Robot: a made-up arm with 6 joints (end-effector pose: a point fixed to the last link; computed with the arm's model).
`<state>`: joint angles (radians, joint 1 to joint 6).
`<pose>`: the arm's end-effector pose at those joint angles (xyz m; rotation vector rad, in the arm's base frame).
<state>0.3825 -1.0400 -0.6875 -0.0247 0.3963 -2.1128</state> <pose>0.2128 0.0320 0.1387 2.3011 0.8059 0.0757</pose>
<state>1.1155 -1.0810 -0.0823 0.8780 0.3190 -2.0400</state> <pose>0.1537 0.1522 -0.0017 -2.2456 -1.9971 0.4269</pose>
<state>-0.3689 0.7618 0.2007 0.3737 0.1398 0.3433</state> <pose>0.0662 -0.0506 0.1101 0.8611 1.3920 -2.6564</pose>
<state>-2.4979 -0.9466 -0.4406 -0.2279 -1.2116 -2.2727</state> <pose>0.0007 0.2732 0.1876 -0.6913 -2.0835 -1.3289</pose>
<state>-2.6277 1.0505 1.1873 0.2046 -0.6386 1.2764</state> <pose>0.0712 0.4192 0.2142 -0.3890 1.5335 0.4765</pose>
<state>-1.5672 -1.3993 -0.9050 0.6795 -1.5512 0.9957</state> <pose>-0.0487 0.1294 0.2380 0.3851 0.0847 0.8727</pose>
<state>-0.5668 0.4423 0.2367 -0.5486 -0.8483 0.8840</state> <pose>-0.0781 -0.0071 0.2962 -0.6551 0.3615 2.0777</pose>
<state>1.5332 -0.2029 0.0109 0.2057 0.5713 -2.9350</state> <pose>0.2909 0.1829 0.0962 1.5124 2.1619 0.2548</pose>
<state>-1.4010 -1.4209 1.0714 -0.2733 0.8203 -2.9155</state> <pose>0.2914 0.0245 0.1807 1.7257 1.1740 0.2610</pose>
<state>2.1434 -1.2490 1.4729 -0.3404 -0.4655 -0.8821</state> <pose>-0.1708 0.1470 0.2249 0.1152 -1.0536 0.6839</pose>
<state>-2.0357 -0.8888 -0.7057 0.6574 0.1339 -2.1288</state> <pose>0.0472 0.2574 0.0489 -1.0085 2.7968 0.4734</pose>
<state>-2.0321 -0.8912 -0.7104 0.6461 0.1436 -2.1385</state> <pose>0.0449 0.2577 0.0510 -1.0336 2.7868 0.4906</pose>
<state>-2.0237 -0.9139 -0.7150 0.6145 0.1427 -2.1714</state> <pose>0.0366 0.2580 0.0583 -1.0992 2.7548 0.5757</pose>
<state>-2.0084 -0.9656 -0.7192 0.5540 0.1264 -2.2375</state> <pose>0.0202 0.2562 0.0741 -1.2153 2.6852 0.7587</pose>
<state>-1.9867 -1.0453 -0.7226 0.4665 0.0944 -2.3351</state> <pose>-0.0013 0.2476 0.0991 -1.3613 2.5696 1.0355</pose>
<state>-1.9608 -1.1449 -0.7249 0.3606 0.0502 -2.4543</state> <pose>-0.0212 0.2281 0.1315 1.4870 -2.3884 -1.3632</pose>
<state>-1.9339 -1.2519 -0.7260 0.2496 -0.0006 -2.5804</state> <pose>-0.0319 0.1993 0.1659 1.4964 -2.0821 -1.6198</pose>
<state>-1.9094 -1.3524 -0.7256 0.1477 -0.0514 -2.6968</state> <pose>-0.0306 0.1680 0.1959 1.4464 -1.7996 -1.8031</pose>
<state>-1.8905 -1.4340 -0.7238 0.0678 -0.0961 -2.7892</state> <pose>-0.0216 0.1422 0.2175 1.3722 -1.5864 -1.9101</pose>
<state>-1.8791 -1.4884 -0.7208 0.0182 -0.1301 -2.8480</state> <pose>-0.0120 0.1261 0.2298 1.3097 -1.4599 -1.9596</pose>
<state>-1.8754 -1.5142 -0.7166 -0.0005 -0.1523 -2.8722</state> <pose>-0.0070 0.1195 0.2342 1.2768 -1.4131 -1.9742</pose>
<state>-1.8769 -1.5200 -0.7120 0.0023 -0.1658 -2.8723</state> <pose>-0.0065 0.1193 0.2338 1.2680 -1.4178 -1.9715</pose>
